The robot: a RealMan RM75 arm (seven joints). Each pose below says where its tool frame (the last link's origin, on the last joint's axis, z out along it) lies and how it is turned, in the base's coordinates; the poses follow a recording.
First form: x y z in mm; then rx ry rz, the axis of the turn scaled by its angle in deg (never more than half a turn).
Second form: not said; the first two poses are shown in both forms.
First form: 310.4, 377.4, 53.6, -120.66, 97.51, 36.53
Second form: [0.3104, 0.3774, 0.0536], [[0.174, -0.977, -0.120], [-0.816, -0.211, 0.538], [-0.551, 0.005, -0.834]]
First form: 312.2, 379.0, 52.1, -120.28, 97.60, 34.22
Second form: [0.3122, 0.3790, 0.0521], [[0.179, -0.980, -0.092], [-0.822, -0.200, 0.533], [-0.540, -0.020, -0.841]]
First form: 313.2, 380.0, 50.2, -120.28, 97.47, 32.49
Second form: [0.3132, 0.3800, 0.0502], [[0.187, -0.980, -0.072], [-0.827, -0.196, 0.527], [-0.530, -0.038, -0.847]]
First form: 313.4, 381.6, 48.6, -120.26, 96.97, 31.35
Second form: [0.3134, 0.3816, 0.0486], [[0.195, -0.979, -0.058], [-0.828, -0.196, 0.526], [-0.526, -0.055, -0.849]]
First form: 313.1, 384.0, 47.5, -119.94, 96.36, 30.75
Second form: [0.3131, 0.3840, 0.0475], [[0.202, -0.978, -0.047], [-0.824, -0.196, 0.531], [-0.529, -0.069, -0.846]]
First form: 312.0, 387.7, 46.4, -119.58, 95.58, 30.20
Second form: [0.3120, 0.3877, 0.0464], [[0.210, -0.977, -0.035], [-0.820, -0.196, 0.538], [-0.533, -0.084, -0.842]]
